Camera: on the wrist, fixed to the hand. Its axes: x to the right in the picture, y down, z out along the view.
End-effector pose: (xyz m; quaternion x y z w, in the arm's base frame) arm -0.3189 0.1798 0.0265 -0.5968 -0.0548 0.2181 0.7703
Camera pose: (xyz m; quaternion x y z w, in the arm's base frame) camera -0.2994 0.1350 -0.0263 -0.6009 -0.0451 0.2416 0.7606
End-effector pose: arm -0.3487 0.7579 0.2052 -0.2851 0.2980 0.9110 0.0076
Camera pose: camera -0.3309 0.6932 0.1792 0.2716 -0.3003 -0.9142 0.0160
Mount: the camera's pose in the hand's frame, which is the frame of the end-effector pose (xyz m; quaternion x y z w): 0.0088 0.0359 -0.0617 -0.0055 -0.0062 0.0262 0.9996
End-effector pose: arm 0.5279 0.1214 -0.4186 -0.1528 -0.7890 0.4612 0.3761
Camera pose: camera 0.5635 0.1833 -0.4269 -0.1726 -0.7896 0.4675 0.3581
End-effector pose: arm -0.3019 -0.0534 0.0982 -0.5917 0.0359 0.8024 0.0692
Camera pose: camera -0.2517 -0.0969 0.0706 -0.5859 0.0465 0.8078 0.0451
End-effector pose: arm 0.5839 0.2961 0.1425 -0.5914 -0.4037 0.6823 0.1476
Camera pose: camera 0.6487 0.3027 0.1120 -0.5983 -0.3927 0.6873 0.1239
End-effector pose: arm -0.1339 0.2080 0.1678 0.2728 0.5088 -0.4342 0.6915
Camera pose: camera -0.1303 0.2727 0.1366 0.2795 0.4996 -0.4148 0.7073
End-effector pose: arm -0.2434 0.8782 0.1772 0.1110 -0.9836 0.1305 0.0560
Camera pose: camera -0.2553 0.9268 0.2289 0.0857 -0.9872 0.1258 0.0471
